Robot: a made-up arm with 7 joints. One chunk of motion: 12 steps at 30 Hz.
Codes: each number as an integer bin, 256 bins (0 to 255) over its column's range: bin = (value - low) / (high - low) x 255, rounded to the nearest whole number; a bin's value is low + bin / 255 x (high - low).
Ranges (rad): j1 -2.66..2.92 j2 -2.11..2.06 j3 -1.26..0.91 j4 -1.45..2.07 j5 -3..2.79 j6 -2.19..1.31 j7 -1.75..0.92
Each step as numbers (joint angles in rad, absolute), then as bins.
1 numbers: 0.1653 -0.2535 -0.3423 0.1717 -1.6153 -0.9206 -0.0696
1 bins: 129 114 108 117 61 92 160
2 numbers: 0.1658 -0.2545 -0.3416 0.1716 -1.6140 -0.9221 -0.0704
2 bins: 129 113 108 117 61 92 160
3 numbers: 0.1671 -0.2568 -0.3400 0.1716 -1.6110 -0.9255 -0.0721
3 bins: 129 113 108 117 61 92 160
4 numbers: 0.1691 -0.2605 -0.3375 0.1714 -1.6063 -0.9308 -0.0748
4 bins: 129 113 108 117 61 92 160
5 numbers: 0.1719 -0.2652 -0.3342 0.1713 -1.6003 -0.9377 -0.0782
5 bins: 129 113 109 117 62 91 160
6 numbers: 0.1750 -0.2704 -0.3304 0.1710 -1.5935 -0.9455 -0.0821
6 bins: 130 112 109 117 62 91 159
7 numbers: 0.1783 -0.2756 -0.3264 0.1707 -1.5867 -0.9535 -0.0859
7 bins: 130 112 110 117 62 90 159
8 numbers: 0.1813 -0.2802 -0.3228 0.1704 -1.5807 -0.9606 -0.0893
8 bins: 130 112 110 117 63 90 159
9 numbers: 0.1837 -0.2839 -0.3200 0.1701 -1.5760 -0.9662 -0.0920
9 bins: 130 112 110 117 63 89 158
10 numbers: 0.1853 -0.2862 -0.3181 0.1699 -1.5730 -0.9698 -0.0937
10 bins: 130 112 111 117 63 89 158
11 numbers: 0.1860 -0.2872 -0.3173 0.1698 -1.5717 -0.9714 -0.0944
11 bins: 130 111 111 117 63 89 158
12 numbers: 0.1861 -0.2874 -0.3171 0.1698 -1.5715 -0.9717 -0.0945
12 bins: 130 111 111 117 63 89 158
